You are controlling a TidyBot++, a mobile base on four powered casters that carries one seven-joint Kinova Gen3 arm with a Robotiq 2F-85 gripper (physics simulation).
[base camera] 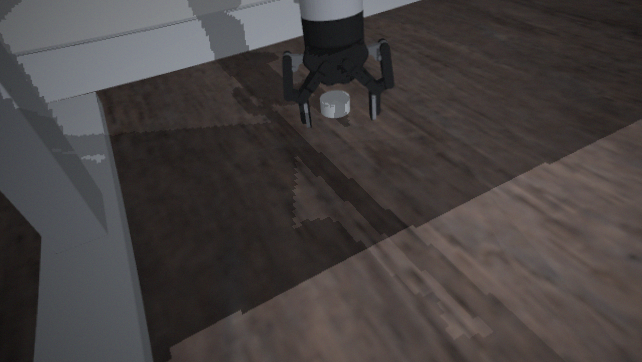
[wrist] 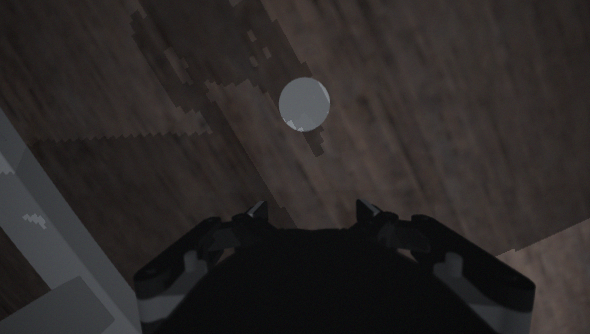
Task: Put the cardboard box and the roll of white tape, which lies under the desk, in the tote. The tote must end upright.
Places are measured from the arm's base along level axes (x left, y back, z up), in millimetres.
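Pixels of known places: gripper, fingertip midpoint: (base camera: 340,121) (wrist: 311,209).
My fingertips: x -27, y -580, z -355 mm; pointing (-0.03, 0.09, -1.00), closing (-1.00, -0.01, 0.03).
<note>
For each thing: its top centre in the pictures, then the offset to it from my fingertips. "pt": a spot on its surface instead. Level surfaces: height alone.
- white tape, middle of its top: (wrist: 304,104) (base camera: 334,97) dy -101, dx +4, dz -17 mm
- desk leg, surface spot: (wrist: 75,220) pt dy +30, dx +327, dz -37 mm
- wooden floor, its level: dz -41 mm
The roll of white tape (base camera: 335,104) (wrist: 304,104) is a short round white cylinder lying flat on the shaded wooden floor. My gripper (base camera: 340,121) (wrist: 311,209) is open and empty, pointing down above the floor. In the base view the tape shows in the gap between the two fingers, farther from the camera than they are. In the wrist view it lies beyond the fingertips, above the gap and slightly left of its middle. The cardboard box and the tote do not show in either view.
A grey-white upright, apparently a desk leg (base camera: 85,280) (wrist: 75,220), stands at the left. A pale panel with a lower edge strip (base camera: 165,60) runs across the upper left of the base view. Shadows cross the wooden floor (base camera: 450,90), with a brighter stretch toward the lower right.
</note>
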